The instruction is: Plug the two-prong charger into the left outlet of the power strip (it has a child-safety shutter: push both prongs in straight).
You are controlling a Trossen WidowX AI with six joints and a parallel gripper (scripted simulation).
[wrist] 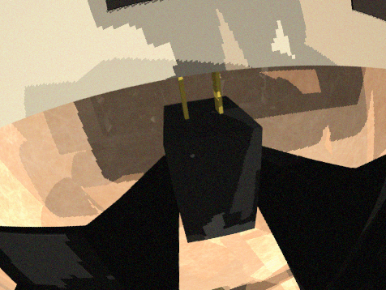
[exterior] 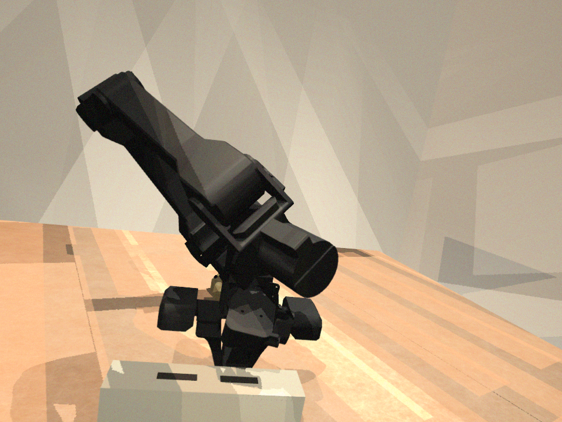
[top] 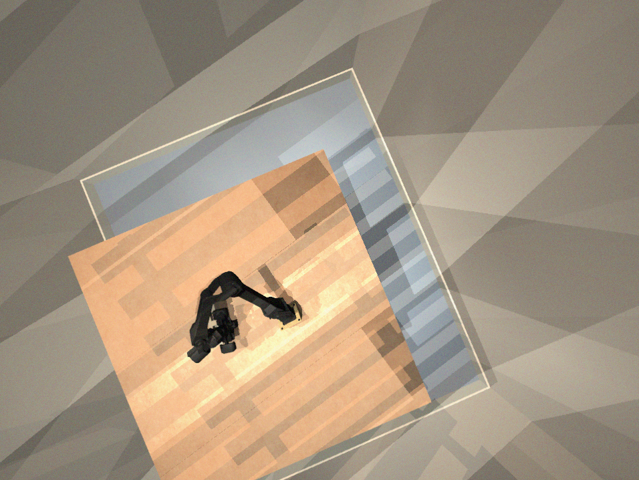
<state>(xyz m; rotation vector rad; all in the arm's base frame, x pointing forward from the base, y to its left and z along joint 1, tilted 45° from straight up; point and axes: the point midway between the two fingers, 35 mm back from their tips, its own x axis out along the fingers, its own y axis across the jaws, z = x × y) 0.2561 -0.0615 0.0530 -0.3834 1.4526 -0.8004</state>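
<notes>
Right now the two-prong charger is 2 cm ahead of my gripper tip and 1 cm above it.
</notes>
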